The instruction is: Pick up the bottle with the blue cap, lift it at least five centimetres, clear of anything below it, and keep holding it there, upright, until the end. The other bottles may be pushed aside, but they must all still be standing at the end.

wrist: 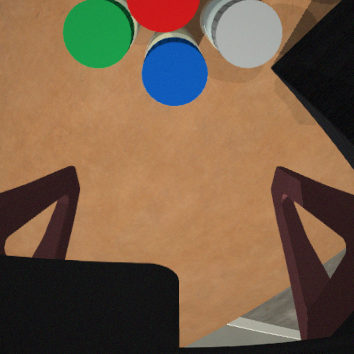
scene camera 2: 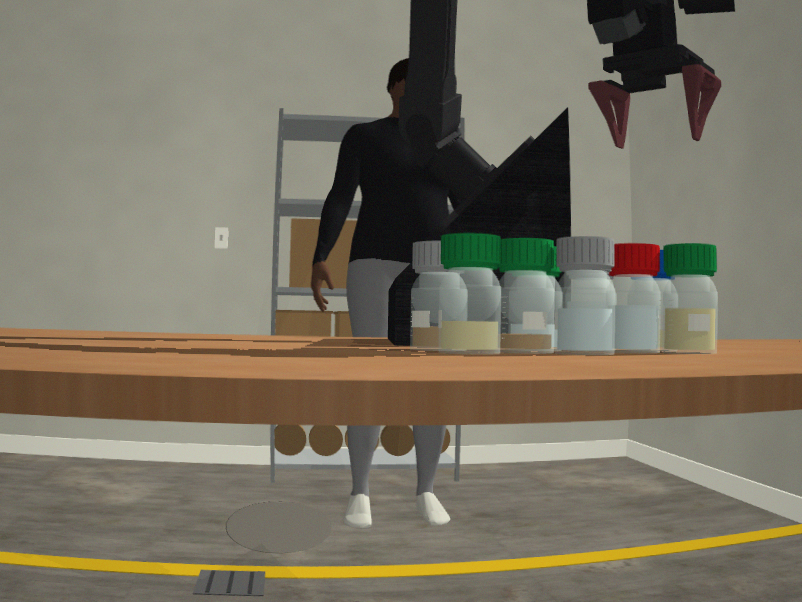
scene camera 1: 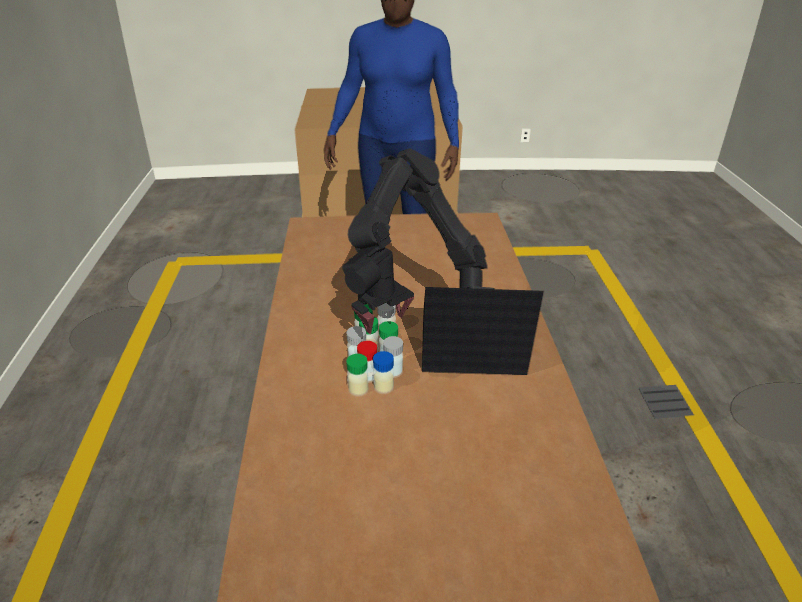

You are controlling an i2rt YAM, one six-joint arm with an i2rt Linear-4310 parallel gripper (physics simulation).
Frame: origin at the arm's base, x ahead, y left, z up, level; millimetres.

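Seen in the pictures: gripper, fingertip midpoint: [wrist: 175, 177] [scene camera 2: 656, 144] [scene camera 1: 384, 324]; arm's base, link origin: [scene camera 2: 484, 191] [scene camera 1: 470, 297].
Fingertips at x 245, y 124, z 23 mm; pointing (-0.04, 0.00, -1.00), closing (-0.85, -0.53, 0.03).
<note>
Pixels of each thing's top centre, then the offset from my fingertips to it.
- bottle with the blue cap, top centre: [wrist: 174, 74] [scene camera 2: 652, 252] [scene camera 1: 383, 358] 4 mm ahead, 12 mm right, 121 mm down
- green-capped bottle, top centre: [wrist: 95, 34] [scene camera 2: 689, 246] [scene camera 1: 356, 360] 73 mm ahead, 10 mm right, 121 mm down
- red-capped bottle, top centre: [scene camera 2: 633, 246] [scene camera 1: 367, 347] 43 mm ahead, 60 mm right, 121 mm down
- grey-capped bottle, top centre: [wrist: 249, 34] [scene camera 1: 393, 342] 28 mm back, 72 mm right, 121 mm down
The bottle with the blue cap [scene camera 1: 383, 364] [scene camera 2: 661, 266] [wrist: 174, 72] stands upright at the near end of the bottle cluster in scene camera 1; in scene camera 2 it is mostly hidden. Close around it stand a green-capped bottle [scene camera 1: 356, 366] [scene camera 2: 689, 260] [wrist: 98, 34], a red-capped bottle [scene camera 1: 366, 350] [scene camera 2: 636, 259] [wrist: 163, 11] and a grey-capped bottle [scene camera 1: 392, 347] [wrist: 248, 34]. My gripper [scene camera 1: 386, 320] [scene camera 2: 658, 142] [wrist: 175, 177] is open and empty, pointing down well above the caps. In the wrist view the blue cap lies beyond the fingertips, about midway between them sideways.
More upright bottles with green caps [scene camera 1: 388, 331] [scene camera 2: 470, 251] and grey caps [scene camera 1: 355, 336] [scene camera 2: 584, 253] stand farther back in the cluster. A black upright panel [scene camera 1: 480, 331] [scene camera 2: 537, 194] [wrist: 325, 70] stands beside the cluster, on the grey-capped bottle's side. All stand on the brown table [scene camera 1: 414, 492] [scene camera 2: 323, 395] [wrist: 175, 215].
</note>
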